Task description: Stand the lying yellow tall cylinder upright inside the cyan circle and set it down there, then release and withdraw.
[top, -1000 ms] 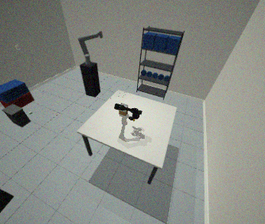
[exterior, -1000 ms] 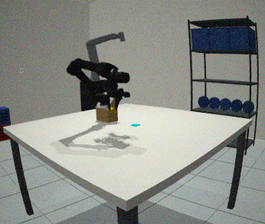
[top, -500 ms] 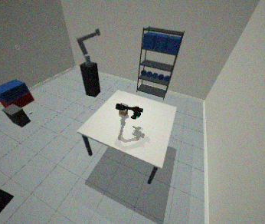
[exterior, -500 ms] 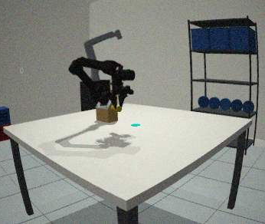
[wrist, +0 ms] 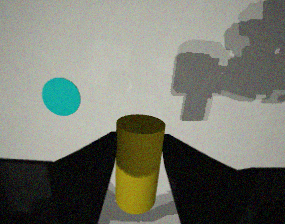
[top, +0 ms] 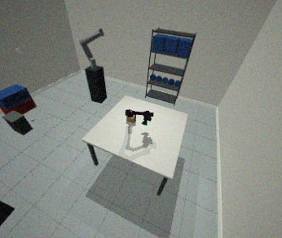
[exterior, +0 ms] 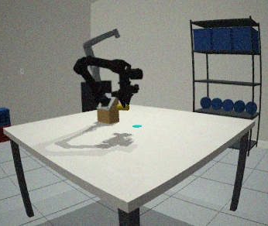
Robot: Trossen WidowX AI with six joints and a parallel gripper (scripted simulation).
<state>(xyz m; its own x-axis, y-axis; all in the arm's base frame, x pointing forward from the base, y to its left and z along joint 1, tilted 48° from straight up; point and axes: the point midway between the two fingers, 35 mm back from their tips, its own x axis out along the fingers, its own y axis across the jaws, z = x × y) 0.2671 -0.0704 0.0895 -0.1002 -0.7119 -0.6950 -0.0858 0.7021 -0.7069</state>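
Now: gripper tip 2 cm past the yellow tall cylinder. Round my gripper tip: cyan circle (2 cm behind, 12 cm to the left, 14 cm below).
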